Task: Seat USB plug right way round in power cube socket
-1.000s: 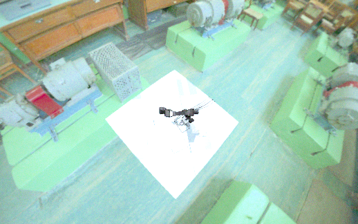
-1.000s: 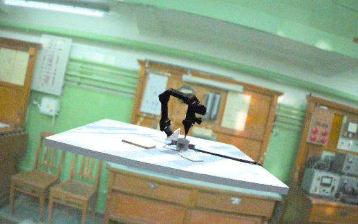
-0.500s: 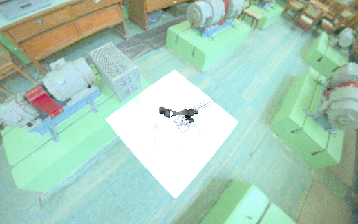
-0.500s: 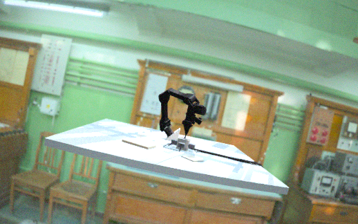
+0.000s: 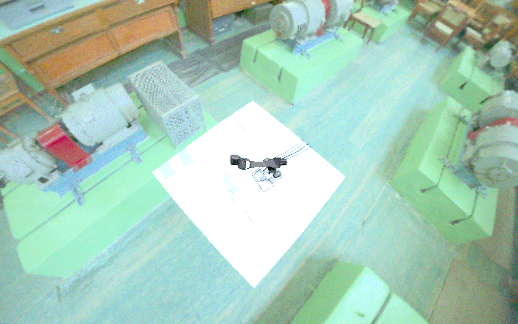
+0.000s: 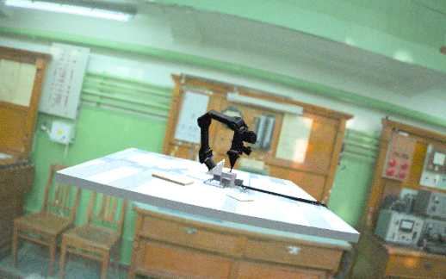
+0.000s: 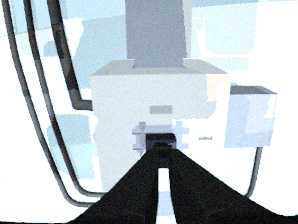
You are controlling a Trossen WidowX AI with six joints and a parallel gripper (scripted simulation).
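Now: gripper tip 20 mm above the dark USB plug. Also, from my gripper tip: USB socket 10 mm to the right, 40 mm below.
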